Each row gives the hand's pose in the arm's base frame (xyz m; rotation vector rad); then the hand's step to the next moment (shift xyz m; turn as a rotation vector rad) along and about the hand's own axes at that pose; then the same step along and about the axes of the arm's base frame.
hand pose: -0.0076 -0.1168 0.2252 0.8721 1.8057 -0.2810
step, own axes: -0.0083 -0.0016 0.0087 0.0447 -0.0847 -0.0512
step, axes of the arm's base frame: 0.0066 -0.0096 0.0035 -0.1017 -0.0117 -0.0363
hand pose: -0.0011 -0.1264 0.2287 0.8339 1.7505 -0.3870
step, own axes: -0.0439 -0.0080 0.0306 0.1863 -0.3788 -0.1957
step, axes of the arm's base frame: 0.0222 -0.0398 0.0291 -0.4295 -0.0778 -0.1612
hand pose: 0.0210 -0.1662 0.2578 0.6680 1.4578 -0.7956
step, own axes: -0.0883 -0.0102 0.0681 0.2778 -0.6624 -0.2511
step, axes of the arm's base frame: 0.0364 -0.0552 0.0904 -0.6947 -0.2064 -0.2320
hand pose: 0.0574 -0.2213 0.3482 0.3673 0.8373 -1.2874
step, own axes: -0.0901 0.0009 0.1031 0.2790 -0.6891 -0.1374
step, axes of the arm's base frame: 0.0316 -0.0064 0.1331 -0.6812 -0.2906 -0.1522
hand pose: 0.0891 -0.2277 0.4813 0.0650 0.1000 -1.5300
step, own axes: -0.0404 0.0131 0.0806 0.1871 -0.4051 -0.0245
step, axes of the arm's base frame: 0.0135 0.0322 0.0841 -0.3982 -0.1996 -0.0359
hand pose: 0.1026 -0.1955 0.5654 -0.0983 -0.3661 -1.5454
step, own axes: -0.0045 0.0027 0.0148 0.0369 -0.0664 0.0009
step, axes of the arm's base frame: 0.0002 0.0087 0.0131 -0.0662 -0.0373 0.0006
